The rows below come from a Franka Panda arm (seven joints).
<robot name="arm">
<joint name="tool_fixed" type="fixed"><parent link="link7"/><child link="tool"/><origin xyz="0 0 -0.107" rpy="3.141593 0 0"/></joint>
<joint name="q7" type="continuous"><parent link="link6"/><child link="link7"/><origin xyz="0.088 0 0" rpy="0 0 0"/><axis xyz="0 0 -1"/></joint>
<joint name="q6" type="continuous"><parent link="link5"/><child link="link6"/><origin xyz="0 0 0" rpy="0 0 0"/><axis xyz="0 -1 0"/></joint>
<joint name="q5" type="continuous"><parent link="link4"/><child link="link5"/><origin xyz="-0.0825 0 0.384" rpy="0 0 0"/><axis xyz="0 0 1"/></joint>
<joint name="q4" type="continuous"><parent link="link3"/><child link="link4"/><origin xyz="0.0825 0 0" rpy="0 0 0"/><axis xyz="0 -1 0"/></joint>
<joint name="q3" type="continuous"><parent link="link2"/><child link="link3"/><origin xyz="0 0 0.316" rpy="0 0 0"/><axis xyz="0 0 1"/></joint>
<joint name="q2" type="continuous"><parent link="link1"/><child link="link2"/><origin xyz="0 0 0" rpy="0 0 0"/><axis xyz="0 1 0"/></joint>
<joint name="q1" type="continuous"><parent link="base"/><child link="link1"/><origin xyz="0 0 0.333" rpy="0 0 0"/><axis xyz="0 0 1"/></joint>
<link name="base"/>
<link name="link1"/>
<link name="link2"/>
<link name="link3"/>
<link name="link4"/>
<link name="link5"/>
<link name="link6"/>
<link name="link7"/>
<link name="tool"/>
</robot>
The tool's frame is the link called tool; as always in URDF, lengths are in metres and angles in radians. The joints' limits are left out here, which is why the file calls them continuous.
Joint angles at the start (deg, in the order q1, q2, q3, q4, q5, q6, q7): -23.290 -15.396 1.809 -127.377 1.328 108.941 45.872
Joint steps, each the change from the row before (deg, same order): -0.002 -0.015 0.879 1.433 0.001 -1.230 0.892; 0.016 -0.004 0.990 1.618 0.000 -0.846 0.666; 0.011 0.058 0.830 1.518 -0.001 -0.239 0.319; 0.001 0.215 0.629 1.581 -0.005 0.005 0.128; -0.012 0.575 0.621 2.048 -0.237 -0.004 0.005; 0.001 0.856 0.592 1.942 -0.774 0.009 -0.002; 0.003 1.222 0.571 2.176 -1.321 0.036 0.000; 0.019 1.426 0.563 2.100 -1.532 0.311 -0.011
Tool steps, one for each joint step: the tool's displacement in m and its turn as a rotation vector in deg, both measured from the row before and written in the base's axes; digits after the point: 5 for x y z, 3 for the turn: 0.00452 0.00646 0.01003 -0.322 -0.089 -0.017; 0.00582 0.00734 0.01201 -0.529 -0.612 0.335; 0.00599 0.00593 0.01163 -0.609 -1.063 0.522; 0.00616 0.00406 0.01132 -0.578 -1.238 0.516; 0.00788 0.00313 0.01229 -0.767 -1.280 0.696; 0.00810 0.00216 0.00908 -1.093 -0.788 0.816; 0.00945 0.00082 0.00797 -1.505 -0.564 0.917; 0.01035 0.00035 0.00594 -1.649 -0.532 0.979
